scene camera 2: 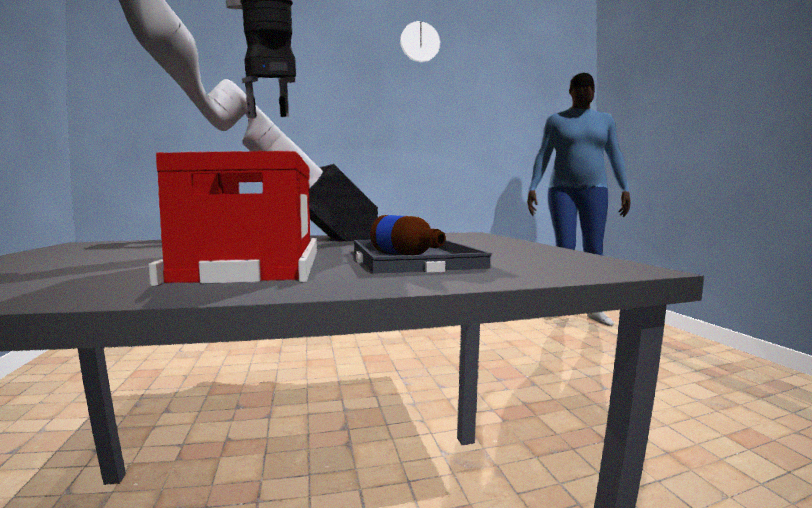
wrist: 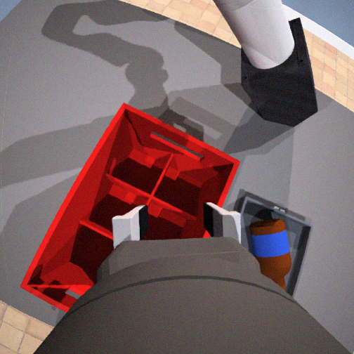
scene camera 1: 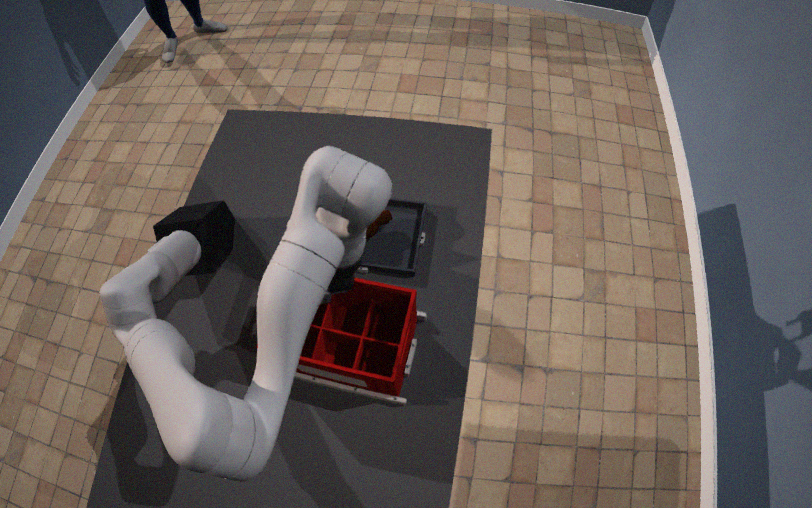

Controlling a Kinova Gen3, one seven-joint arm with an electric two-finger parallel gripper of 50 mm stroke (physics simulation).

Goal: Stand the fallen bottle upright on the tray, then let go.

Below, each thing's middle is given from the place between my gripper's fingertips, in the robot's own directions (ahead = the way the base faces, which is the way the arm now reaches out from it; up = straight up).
The brown bottle point(scene camera 2: 407, 235) is 3 cm ahead of my hand, 24 cm to the left of it and 21 cm below it. From my hand the other things lie so: red crate point(scene camera 2: 203, 217) 1 cm ahead, 4 cm to the right, 16 cm below; then dark tray point(scene camera 1: 394, 248) 6 cm ahead, 25 cm to the left, 24 cm below.
